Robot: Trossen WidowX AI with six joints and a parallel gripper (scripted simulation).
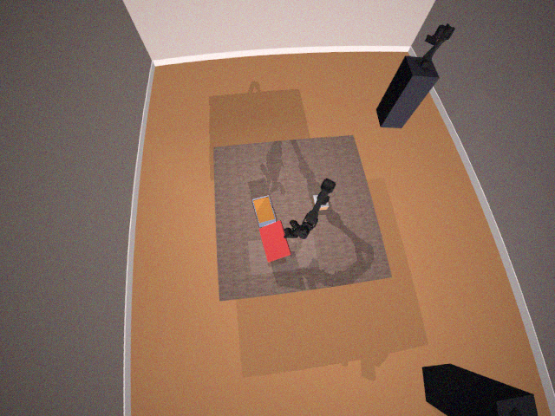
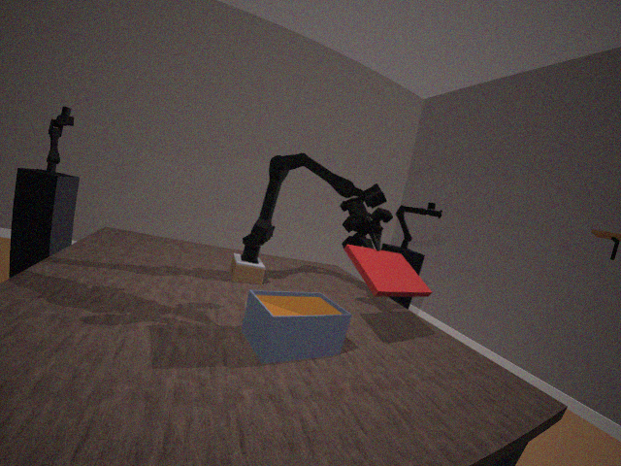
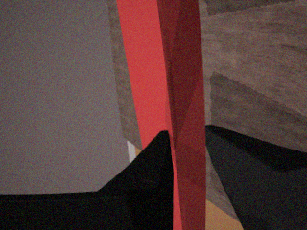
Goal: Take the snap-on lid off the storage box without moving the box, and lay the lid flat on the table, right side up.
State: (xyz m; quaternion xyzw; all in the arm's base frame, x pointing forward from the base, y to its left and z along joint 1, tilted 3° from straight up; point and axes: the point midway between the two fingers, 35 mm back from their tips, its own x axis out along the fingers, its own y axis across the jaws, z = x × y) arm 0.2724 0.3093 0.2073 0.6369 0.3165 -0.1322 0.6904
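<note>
Now: gripper tip 70 mm short of the lid, 20 mm to the right of it and 30 mm above it. Round my gripper tip: blue-grey storage box 150 mm ahead, 250 mm to the right, 180 mm below.
</note>
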